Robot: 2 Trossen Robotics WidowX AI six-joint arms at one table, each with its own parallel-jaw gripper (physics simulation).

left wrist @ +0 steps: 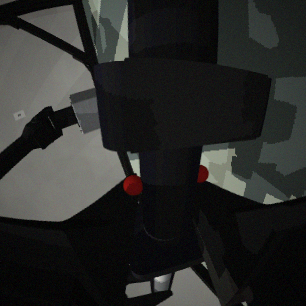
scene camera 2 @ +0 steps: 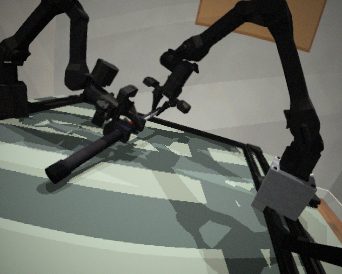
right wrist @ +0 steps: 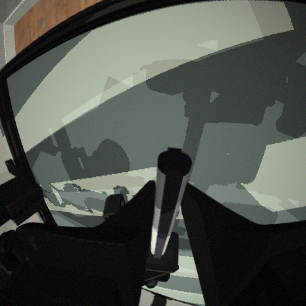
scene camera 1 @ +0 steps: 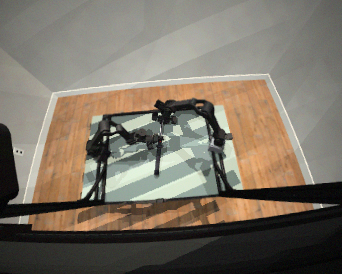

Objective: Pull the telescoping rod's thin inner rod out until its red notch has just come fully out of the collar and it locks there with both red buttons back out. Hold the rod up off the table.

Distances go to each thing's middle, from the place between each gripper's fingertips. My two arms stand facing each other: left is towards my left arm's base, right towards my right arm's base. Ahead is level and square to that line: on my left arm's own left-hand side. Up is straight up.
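Labels:
My left hand: 5 cm past the telescoping rod point(scene camera 2: 56, 172), 4 cm to the right of it, 1 cm above it.
My right hand: 18 cm past the telescoping rod, 3 cm to the right of it, 3 cm above it.

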